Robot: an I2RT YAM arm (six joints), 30 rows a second.
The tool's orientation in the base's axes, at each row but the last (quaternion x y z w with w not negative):
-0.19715, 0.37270, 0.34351, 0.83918
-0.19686, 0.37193, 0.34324, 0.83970
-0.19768, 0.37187, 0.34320, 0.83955
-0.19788, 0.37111, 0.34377, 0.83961
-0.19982, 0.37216, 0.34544, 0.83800
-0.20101, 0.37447, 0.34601, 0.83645
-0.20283, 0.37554, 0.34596, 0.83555
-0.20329, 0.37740, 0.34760, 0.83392
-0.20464, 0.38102, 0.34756, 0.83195
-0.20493, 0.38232, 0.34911, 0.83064
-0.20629, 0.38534, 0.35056, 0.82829
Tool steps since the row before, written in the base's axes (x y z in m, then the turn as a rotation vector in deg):
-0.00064, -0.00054, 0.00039, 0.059, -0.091, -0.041
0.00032, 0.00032, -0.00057, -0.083, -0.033, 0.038
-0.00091, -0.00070, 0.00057, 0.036, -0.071, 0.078
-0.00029, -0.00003, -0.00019, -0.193, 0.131, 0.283
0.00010, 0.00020, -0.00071, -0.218, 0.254, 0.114
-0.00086, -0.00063, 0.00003, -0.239, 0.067, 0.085
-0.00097, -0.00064, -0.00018, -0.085, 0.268, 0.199
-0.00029, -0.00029, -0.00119, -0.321, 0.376, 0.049
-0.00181, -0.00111, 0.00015, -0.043, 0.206, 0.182
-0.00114, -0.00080, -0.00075, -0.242, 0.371, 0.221
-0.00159, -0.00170, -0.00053, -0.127, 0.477, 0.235
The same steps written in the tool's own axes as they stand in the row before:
-0.00084, 0.00006, -0.00038, 0.021, -0.102, -0.051
0.00073, 0.00003, -0.00002, -0.084, 0.034, -0.035
-0.00118, 0.00013, -0.00049, -0.072, -0.081, 0.026
-0.00001, 0.00020, -0.00028, -0.253, 0.208, 0.166
0.00068, 0.00012, -0.00029, -0.083, 0.323, 0.118
-0.00071, 0.00020, -0.00078, -0.151, 0.213, -0.022
-0.00060, 0.00029, -0.00097, -0.079, 0.228, 0.246
0.00066, 0.00011, -0.00107, -0.029, 0.486, 0.100
-0.00143, 0.00057, -0.00147, -0.074, 0.157, 0.217
-0.00028, 0.00036, -0.00151, -0.127, 0.411, 0.244
-0.00103, 0.00008, -0.00215, -0.041, 0.396, 0.374

